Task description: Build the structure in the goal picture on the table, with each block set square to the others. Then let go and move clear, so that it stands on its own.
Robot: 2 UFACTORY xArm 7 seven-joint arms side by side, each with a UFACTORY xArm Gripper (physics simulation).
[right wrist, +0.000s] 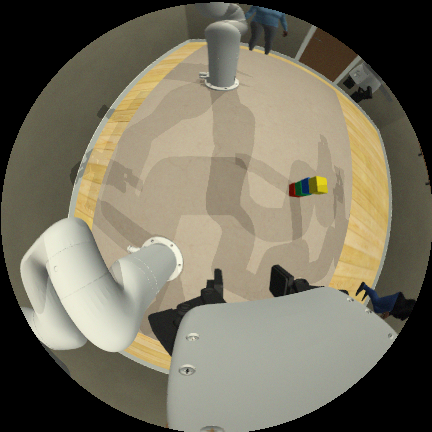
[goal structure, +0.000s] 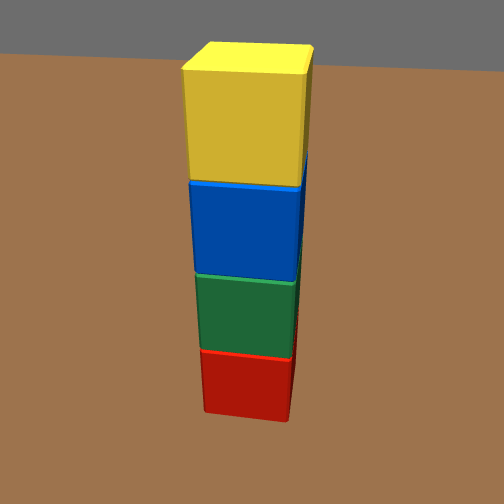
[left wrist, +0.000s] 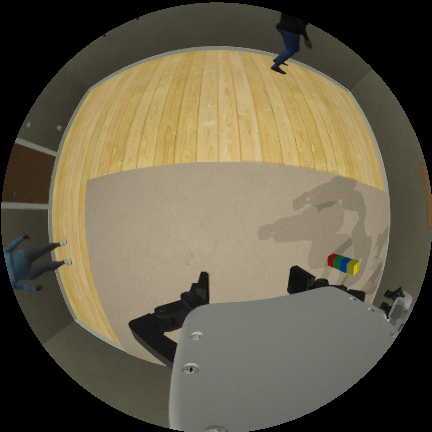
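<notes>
A tower of blocks stands upright on the table: a red block (left wrist: 332,260) (right wrist: 293,190) at the bottom, then a green block (left wrist: 338,262) (right wrist: 300,188), a blue block (left wrist: 345,264) (right wrist: 306,186) and a yellow block (left wrist: 353,266) (right wrist: 318,185) on top. The faces look roughly lined up; small offsets cannot be judged. My left gripper (left wrist: 250,283) is open and empty, high above the table and well to one side of the tower. My right gripper (right wrist: 246,279) is open and empty, above the table and apart from the tower.
The beige table (left wrist: 150,225) (right wrist: 280,110) carries the arm bases, one at the top (right wrist: 222,60) and one at the lower left (right wrist: 155,260) of the right wrist view. Arm shadows fall around the tower. People stand beyond the table's edges.
</notes>
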